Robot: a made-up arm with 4 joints.
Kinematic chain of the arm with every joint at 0, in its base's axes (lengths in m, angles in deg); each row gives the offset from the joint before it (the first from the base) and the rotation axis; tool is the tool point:
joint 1: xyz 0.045 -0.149 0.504 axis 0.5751 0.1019 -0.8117
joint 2: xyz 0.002 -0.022 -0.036 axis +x
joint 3: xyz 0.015 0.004 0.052 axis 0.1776 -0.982 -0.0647
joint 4: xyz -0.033 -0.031 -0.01 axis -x
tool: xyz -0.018 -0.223 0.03
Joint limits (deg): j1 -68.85..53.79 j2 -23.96..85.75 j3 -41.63..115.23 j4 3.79..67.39
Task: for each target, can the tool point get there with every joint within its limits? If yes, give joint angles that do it. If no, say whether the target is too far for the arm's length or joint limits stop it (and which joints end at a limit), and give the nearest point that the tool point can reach.
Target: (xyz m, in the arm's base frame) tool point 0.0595 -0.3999 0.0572
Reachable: no: too far | nearest point 0.0408 -0.3176 0.2276 | short by 0.190 m
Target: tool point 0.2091 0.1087 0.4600
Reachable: no: joint limits stop it (at a limit: joint 1, joint 2, joint 3) | nearest point 0.0586 0.0424 0.3828 | short by 0.182 m
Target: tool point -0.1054 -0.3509 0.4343
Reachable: yes | joints -3.18 39.41 58.50 50.95
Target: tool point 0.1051 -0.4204 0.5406
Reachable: yes | joints -36.85 25.12 36.92 21.71
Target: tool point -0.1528 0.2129 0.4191
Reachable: no: too far | nearest point -0.0718 0.0286 0.4159 | short by 0.201 m
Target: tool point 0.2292 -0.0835 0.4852
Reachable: no: joint limits stop it (at a limit: joint 1, joint 2, joint 3, joint 4) | nearest point 0.3412 -0.1897 0.5839 | short by 0.183 m
